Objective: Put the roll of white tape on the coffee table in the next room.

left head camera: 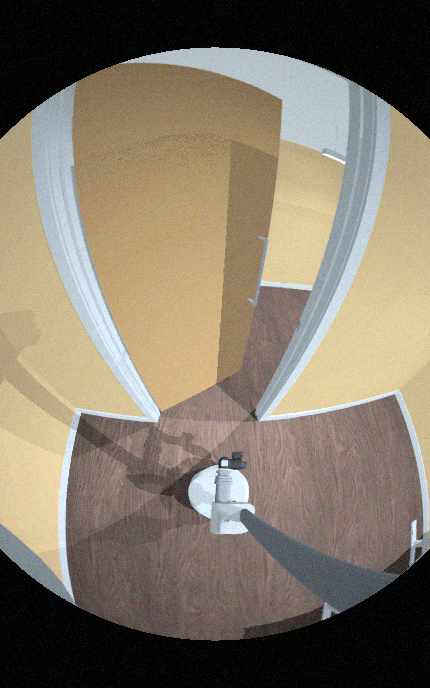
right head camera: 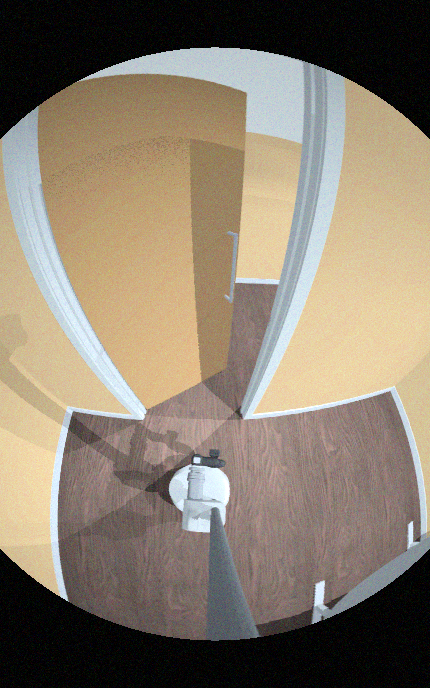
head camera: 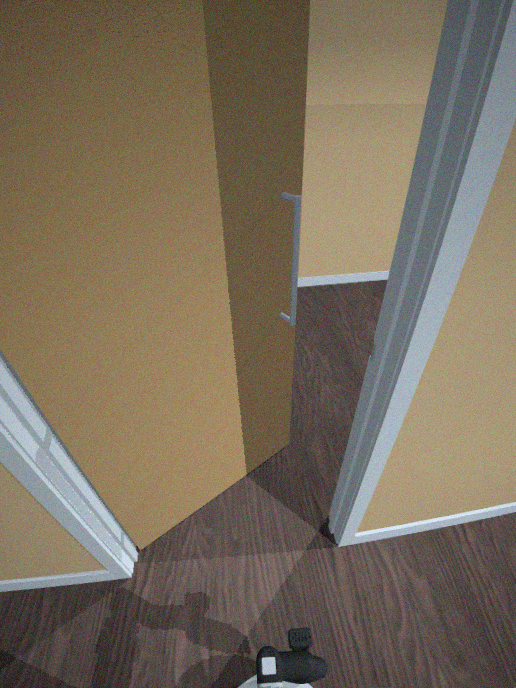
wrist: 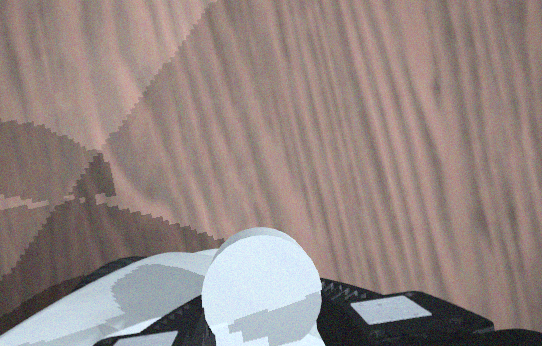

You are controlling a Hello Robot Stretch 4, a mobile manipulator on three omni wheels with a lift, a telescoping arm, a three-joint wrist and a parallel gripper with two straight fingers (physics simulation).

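Places are measured from the robot's base along level axes (x right, y ahead, z up), in metres.
Pixels of known places: gripper, fingertip midpoint: (wrist: 264,309).
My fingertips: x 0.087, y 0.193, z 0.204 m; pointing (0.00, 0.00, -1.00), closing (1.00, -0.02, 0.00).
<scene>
Behind a point stands the place of what it marks.
My gripper (wrist: 264,309) {x 0.087, y 0.193, z 0.204 m} is shut on the white roll of tape (wrist: 261,275) {x 0.088, y 0.215, z 0.229 m}, a pale round disc between the two black fingers at the bottom of the wrist view. The fingers hold it above the wood floor. In the head views the dark wrist (head camera: 297,665) {x 0.069, y 0.188, z 0.459 m} (left head camera: 234,463) {x 0.063, y 0.189, z 0.459 m} (right head camera: 210,461) {x 0.069, y 0.188, z 0.460 m} is folded in at the front of my round white base (left head camera: 201,494) {x -0.112, y -0.022, z 0.187 m} (right head camera: 219,487) {x 0.133, y 0.025, z 0.187 m}; the tape cannot be made out there. The coffee table does not show in these views.
A tan door (head camera: 138,277) {x -0.262, y 0.825, z 1.170 m} (left head camera: 152,253) {x -0.340, y 0.770, z 1.276 m} (right head camera: 126,253) {x -0.310, y 0.791, z 1.278 m} with a bar handle (head camera: 296,255) {x 0.153, y 1.036, z 1.112 m} stands partly open ahead, angled away from the left jamb (left head camera: 109,339) {x -0.546, y 0.576, z 0.977 m}. An opening lies between its edge and the right jamb (head camera: 399,311) {x 0.319, y 0.663, z 1.142 m} (left head camera: 329,284) {x 0.321, y 0.643, z 1.265 m} (right head camera: 291,263) {x 0.317, y 0.663, z 1.296 m}. Walls flank the doorway.
</scene>
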